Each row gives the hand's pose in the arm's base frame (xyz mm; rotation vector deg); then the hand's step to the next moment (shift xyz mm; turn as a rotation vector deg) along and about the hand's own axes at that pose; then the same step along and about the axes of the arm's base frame.
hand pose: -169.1 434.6 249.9 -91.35 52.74 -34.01
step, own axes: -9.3 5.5 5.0 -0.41 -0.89 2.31
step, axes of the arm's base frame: -2.7 10.2 -5.5 1.81 1.70 0.38
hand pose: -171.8 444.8 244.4 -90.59 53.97 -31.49
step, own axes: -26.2 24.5 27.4 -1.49 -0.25 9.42
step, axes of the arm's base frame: -0.3 36.8 -26.2 6.54 6.72 -1.74
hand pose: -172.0 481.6 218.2 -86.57 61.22 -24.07
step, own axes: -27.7 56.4 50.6 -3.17 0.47 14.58
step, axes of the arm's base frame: 2.9 57.5 -56.5 9.35 11.18 -3.22
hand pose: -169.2 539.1 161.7 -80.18 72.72 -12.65
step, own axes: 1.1 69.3 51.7 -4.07 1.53 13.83
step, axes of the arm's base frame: 1.4 48.2 -71.8 7.87 11.70 -3.37
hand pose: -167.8 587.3 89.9 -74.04 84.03 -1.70
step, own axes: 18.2 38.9 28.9 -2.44 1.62 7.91
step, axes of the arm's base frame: -1.4 20.1 -47.7 3.98 7.07 -2.32
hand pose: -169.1 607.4 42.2 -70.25 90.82 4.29
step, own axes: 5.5 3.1 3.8 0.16 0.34 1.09
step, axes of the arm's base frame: 1.0 0.1 -7.3 0.52 0.70 -0.75
